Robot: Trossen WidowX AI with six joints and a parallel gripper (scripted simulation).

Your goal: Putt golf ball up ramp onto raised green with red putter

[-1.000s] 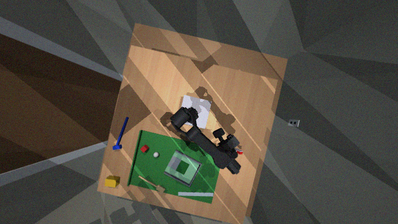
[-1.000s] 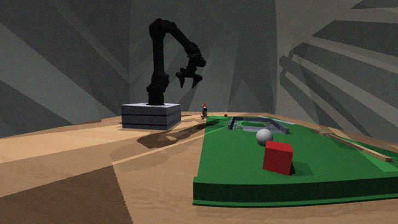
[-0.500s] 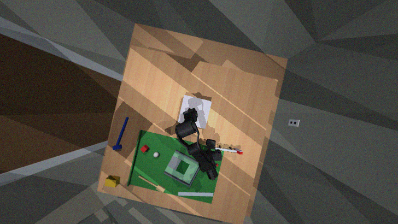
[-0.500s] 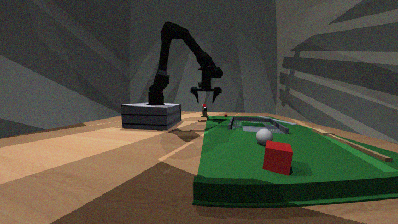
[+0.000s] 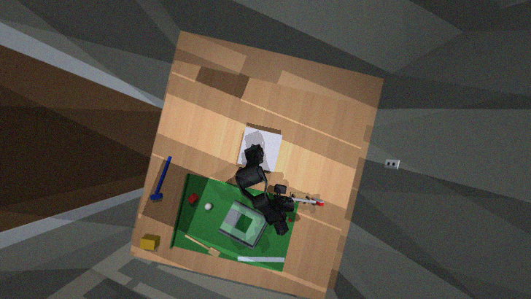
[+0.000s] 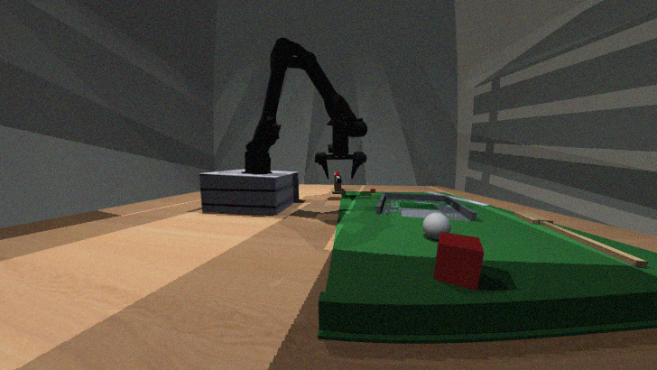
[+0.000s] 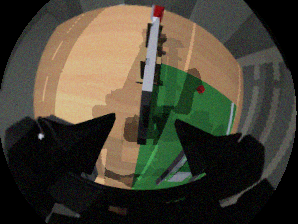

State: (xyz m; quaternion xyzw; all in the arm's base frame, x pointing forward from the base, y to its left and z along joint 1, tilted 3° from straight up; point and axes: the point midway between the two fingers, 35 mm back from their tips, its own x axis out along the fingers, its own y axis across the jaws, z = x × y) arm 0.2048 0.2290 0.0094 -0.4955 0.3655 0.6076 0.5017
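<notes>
Now: the red putter 30 mm behind my gripper tip, 110 mm to the left of it and 10 mm below it. Round my gripper tip: white bar: 430 mm ahead, 40 mm to the left, 60 mm below; then red cube: 210 mm ahead, 500 mm to the right, 50 mm below; then white golf ball: 230 mm ahead, 390 mm to the right, 40 mm below.
</notes>
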